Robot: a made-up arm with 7 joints. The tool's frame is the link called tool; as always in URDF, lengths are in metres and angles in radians.
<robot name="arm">
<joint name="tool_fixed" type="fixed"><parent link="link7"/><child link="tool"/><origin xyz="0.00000 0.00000 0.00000" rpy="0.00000 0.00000 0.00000"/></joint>
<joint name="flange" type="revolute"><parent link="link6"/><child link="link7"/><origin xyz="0.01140 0.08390 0.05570" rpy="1.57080 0.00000 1.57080"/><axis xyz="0 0 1"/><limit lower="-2.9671" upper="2.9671" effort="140" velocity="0.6"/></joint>
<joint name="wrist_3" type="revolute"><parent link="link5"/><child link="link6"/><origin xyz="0.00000 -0.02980 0.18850" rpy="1.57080 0.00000 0.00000"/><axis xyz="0 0 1"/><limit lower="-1.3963" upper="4.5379" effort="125" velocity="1.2"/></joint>
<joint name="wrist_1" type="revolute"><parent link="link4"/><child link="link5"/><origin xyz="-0.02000 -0.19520 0.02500" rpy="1.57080 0.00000 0.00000"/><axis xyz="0 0 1"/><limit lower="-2.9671" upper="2.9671" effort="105" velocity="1.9"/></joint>
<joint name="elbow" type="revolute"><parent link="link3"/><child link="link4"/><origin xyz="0.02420 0.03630 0.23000" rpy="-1.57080 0.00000 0.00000"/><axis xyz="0 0 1"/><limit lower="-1.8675" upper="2.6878" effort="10" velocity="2.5"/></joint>
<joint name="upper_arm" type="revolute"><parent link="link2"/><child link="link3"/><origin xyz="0.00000 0.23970 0.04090" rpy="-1.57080 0.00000 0.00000"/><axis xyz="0 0 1"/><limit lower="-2.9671" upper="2.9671" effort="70" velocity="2.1"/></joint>
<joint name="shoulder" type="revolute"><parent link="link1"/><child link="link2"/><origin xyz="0.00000 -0.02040 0.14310" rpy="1.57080 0.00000 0.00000"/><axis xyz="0 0 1"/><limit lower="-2.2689" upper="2.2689" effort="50" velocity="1.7"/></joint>
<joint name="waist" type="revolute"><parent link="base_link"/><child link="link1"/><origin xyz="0.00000 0.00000 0.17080" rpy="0.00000 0.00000 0.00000"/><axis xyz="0 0 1"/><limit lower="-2.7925" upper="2.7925" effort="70" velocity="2.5"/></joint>
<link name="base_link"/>
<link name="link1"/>
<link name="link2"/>
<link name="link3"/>
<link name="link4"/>
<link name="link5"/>
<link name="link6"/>
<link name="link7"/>
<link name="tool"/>
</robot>
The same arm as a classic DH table. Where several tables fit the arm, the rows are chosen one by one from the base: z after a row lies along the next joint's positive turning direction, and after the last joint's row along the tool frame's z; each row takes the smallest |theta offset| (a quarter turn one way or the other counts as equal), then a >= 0, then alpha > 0; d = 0 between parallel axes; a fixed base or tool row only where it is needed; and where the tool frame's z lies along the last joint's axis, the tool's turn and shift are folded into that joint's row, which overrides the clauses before.
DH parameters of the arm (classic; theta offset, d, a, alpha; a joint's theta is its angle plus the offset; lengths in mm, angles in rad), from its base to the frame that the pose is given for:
waist: 0.0000 313.9 0.0 1.5708
shoulder: 0.0000 61.3 0.0 -1.5708
upper_arm: 0.0000 469.7 24.2 -1.5708
elbow: 0.0000 61.3 -20.0 1.5708
wrist_1: 0.0000 383.7 0.0 1.5708
wrist_3: 1.5708 85.5 83.9 1.5708
flange: 0.0000 11.4 0.0 0.0000
Joint limits (rad, base to tool): -2.7925..2.7925 -2.2689..2.2689 -2.9671..2.9671 -1.8675..2.6878 -2.9671..2.9671 -1.3963..4.5379 -2.9671..2.9671

